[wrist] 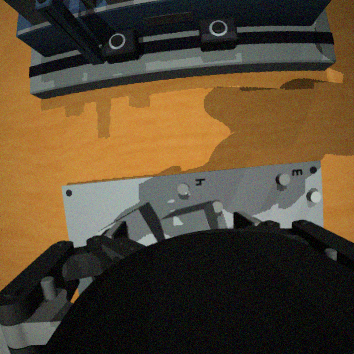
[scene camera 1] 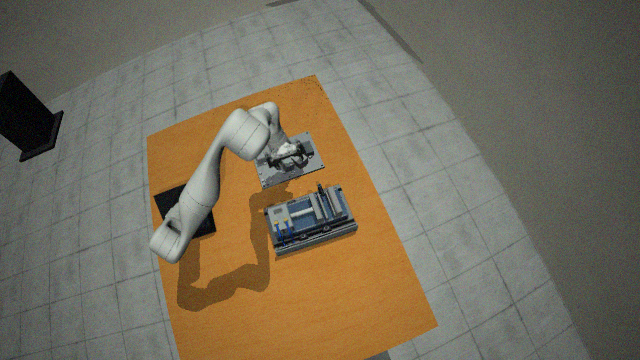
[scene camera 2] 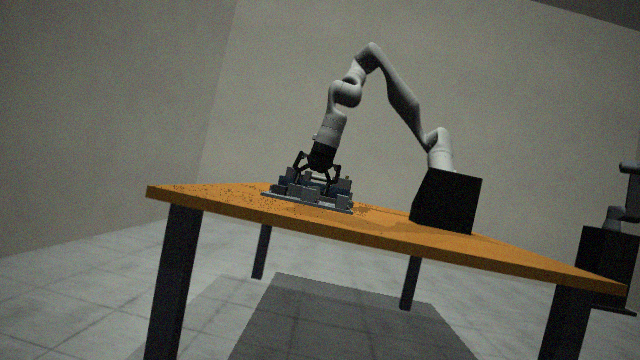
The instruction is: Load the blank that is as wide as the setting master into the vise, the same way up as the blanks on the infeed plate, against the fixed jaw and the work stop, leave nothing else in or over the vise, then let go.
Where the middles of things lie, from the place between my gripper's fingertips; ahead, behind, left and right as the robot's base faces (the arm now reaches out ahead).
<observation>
Now: hand 50 mm to the right of the infeed plate (scene camera 1: 315,162), 30 mm above it and 10 mm past it.
</observation>
